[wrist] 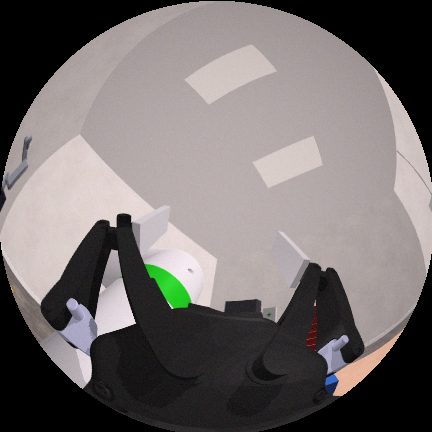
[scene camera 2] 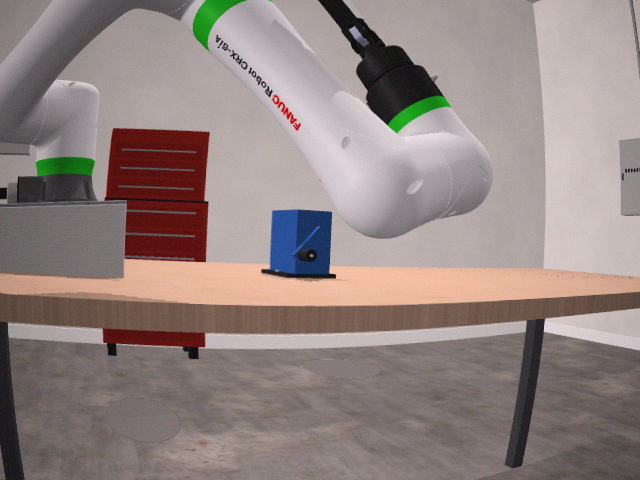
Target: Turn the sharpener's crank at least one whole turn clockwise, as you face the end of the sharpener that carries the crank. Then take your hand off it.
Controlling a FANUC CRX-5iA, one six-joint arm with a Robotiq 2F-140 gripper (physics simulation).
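Places are measured from the arm's base along level axes (x right, y back, z down), in millimetres.
Where they show: gripper, between the fingertips: [wrist: 222, 230]; arm's base, origin of its link: [scene camera 2: 63, 208].
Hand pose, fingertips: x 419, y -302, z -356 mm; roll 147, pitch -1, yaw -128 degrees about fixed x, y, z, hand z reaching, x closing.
Things, the pixels of their top centre, and the offset from my fingertips. "pt": a spot on its surface instead. Level surfaces: height alone.
- sharpener, a spot on its surface: [scene camera 2: 283, 240] pt dx -366, dy -155, dz +400 mm
- black round knob, centre of its top: [scene camera 2: 307, 249] dx -269, dy -154, dz +413 mm
- wooden table, height of its surface: dz +469 mm
The sharpener [scene camera 2: 283, 240] is a blue box on a thin black base, upright on the table. On the face towards the camera it carries a crank: a thin slanting blue arm [scene camera 2: 308, 238] rising to the upper right, with a black round knob [scene camera 2: 309, 255] near its lower end. A small blue piece of the sharpener [wrist: 331, 384] shows at the lower right of the wrist view; its crank does not show there. My gripper [wrist: 222, 230] is open and empty, with its pads wide apart. In the scene view it points up, high above the sharpener, its fingertips out of frame.
The white arm's lower bend [scene camera 2: 382, 206] hangs to the right of the sharpener, above the wooden table [scene camera 2: 439, 289]. A grey block [scene camera 2: 62, 240] stands at the table's left, beside the robot's base. A red drawer cabinet [scene camera 2: 157, 165] stands behind the table.
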